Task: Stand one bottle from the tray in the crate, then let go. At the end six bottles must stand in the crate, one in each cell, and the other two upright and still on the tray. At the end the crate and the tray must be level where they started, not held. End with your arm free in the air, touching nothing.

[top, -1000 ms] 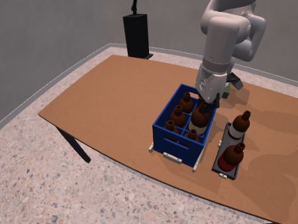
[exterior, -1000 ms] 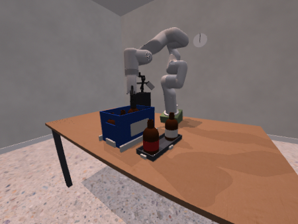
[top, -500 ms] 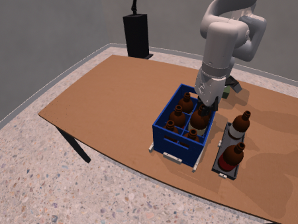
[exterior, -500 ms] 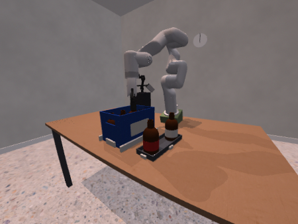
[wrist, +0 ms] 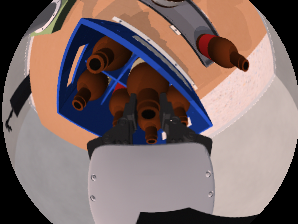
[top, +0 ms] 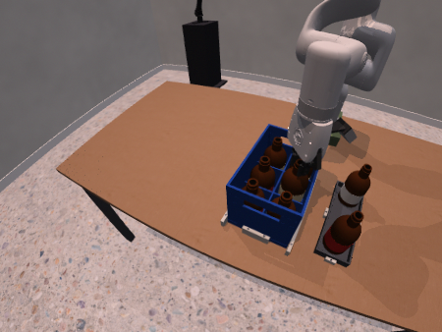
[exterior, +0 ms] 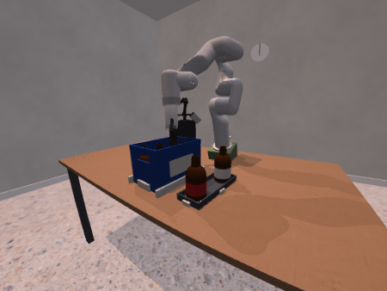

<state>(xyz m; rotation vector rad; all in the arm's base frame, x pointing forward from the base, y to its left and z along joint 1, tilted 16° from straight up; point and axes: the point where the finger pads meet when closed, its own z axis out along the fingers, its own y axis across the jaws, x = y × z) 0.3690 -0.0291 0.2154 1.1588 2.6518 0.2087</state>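
Right now the blue crate is 4 cm to the right of my hand and 10 cm below it.
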